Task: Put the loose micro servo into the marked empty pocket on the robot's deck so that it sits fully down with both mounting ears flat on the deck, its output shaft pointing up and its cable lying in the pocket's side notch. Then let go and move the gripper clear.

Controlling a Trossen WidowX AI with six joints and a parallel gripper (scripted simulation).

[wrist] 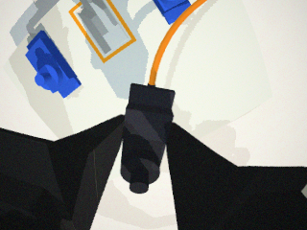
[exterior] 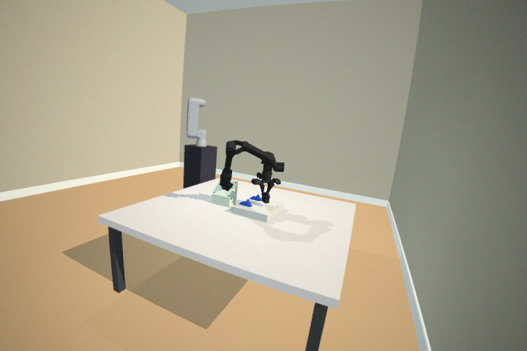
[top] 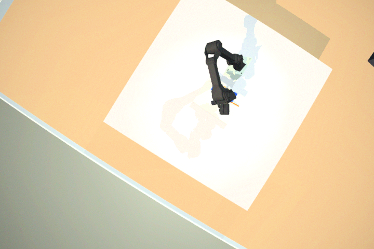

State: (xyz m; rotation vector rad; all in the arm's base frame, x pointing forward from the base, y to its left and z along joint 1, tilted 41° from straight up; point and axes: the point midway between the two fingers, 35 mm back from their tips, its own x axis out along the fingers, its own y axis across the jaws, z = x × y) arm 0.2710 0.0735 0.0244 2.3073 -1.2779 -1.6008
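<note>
My gripper tip is 10 mm short of the deck and 100 mm above it.
</note>
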